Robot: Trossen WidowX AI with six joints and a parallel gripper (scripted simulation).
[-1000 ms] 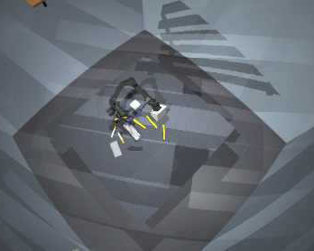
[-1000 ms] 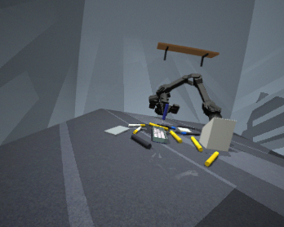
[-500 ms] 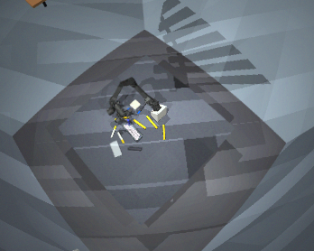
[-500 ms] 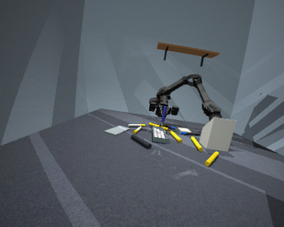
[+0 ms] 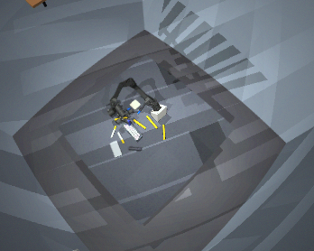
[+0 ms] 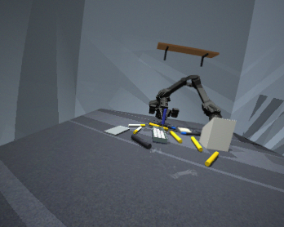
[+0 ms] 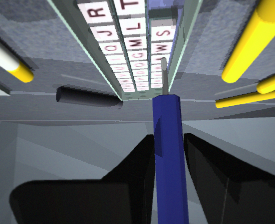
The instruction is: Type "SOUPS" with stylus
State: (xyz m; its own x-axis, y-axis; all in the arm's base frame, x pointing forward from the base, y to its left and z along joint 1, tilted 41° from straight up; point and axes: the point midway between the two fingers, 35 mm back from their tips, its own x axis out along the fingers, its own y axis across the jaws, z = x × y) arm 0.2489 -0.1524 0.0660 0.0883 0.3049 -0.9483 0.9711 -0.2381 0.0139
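Now: gripper tip 10 mm above the blue stylus. Round my gripper tip: grey stylus tip (50 mm below); then yellow stick (80 mm below, 70 mm behind, 50 mm to the left); then dark cylinder (170 mm to the left, 150 mm ahead, 80 mm below).
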